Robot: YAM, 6 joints.
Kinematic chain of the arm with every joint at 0, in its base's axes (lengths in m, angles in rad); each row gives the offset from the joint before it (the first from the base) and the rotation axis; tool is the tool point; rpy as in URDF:
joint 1: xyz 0 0 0.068 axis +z
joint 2: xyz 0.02 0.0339 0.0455 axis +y
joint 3: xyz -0.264 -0.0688 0 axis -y
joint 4: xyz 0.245 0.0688 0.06 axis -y
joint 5: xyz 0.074 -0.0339 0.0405 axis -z
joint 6: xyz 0.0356 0 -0.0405 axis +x
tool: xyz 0 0 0 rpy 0 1.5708 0
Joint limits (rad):
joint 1: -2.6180..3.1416
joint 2: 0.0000..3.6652
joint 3: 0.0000..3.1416
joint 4: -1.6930..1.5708
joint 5: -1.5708..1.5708
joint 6: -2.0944..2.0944
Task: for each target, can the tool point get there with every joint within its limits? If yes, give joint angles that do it. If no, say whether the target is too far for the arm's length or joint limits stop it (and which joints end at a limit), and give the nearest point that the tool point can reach.
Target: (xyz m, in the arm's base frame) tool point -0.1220 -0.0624 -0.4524
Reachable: no: joint limits stop it (at a limit: joint 1, joint 2) | nearest point -0.1382 -0.0774 -0.3688 | short by 0.086 m
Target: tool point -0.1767 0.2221 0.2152
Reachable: yes | joints 2.1249 1.4311 0.6925 0.2680 -1.2151 1.2288
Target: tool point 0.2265 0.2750 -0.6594
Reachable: no: too far | nearest point 0.1962 0.2382 -0.3753 | short by 0.288 m
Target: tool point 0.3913 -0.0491 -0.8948
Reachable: no: too far | nearest point 0.3056 -0.0383 -0.3754 | short by 0.526 m
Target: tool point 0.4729 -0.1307 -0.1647
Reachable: yes | joints -0.3270 3.1370 1.9144 0.4094 -0.9111 -1.5316
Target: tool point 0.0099 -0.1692 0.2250
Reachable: yes | joints -1.3072 0.9175 0.5245 -0.4151 1.3273 -1.5489
